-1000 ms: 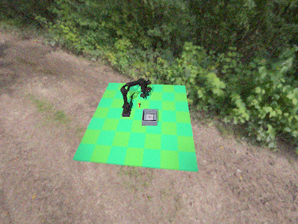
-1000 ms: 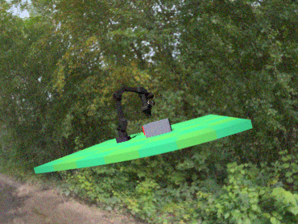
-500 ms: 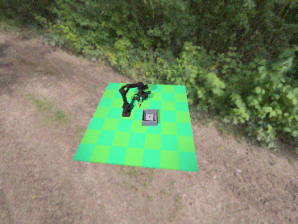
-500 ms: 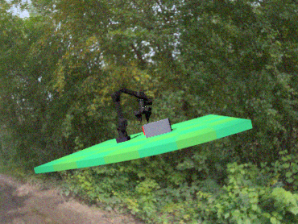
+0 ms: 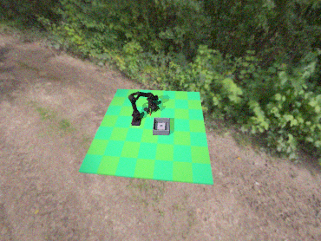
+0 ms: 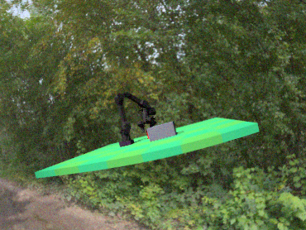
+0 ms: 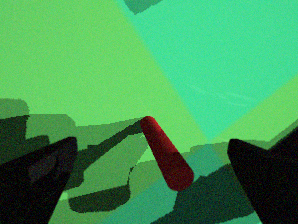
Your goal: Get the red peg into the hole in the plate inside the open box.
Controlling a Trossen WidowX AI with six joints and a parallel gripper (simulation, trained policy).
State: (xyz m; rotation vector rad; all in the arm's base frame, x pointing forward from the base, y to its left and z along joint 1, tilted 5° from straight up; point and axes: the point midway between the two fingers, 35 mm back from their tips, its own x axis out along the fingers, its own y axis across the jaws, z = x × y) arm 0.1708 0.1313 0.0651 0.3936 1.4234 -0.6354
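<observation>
Right now my gripper tip is 1 cm past the red peg and 1 cm above it. Round my gripper tip: box: 15 cm ahead, 21 cm to the right, 3 cm below; grey plate: 15 cm ahead, 21 cm to the right, 1 cm below.
</observation>
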